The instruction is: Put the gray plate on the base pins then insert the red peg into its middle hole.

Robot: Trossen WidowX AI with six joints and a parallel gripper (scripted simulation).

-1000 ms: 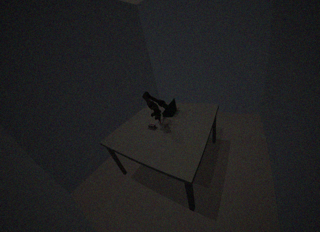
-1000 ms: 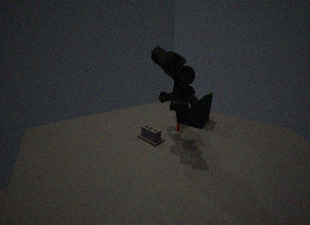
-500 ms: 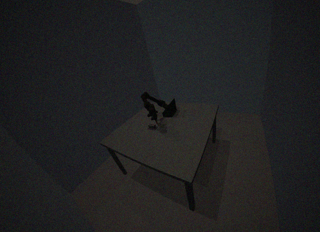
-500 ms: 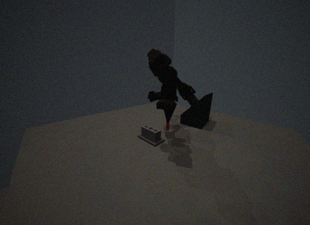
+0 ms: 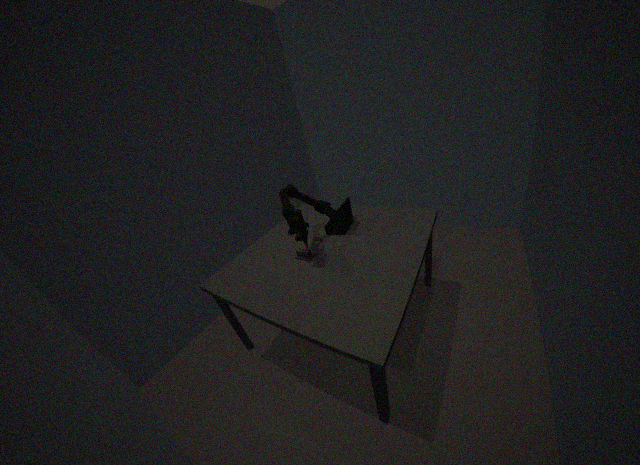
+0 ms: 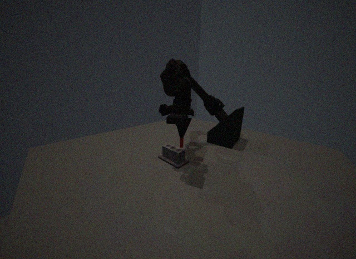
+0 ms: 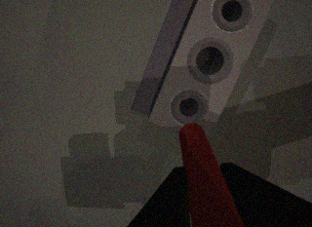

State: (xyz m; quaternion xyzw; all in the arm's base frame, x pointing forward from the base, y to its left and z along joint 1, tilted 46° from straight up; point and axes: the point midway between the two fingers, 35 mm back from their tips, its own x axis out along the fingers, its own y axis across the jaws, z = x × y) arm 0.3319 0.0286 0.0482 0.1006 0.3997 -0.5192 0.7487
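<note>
My gripper tip is now 70 mm above the gray plate, 40 mm to the left of it and 10 mm short of it. Also, from my gripper tip: red peg (right at my gripper tip); base (110 mm below, 40 mm to the right, 10 mm ahead).
</note>
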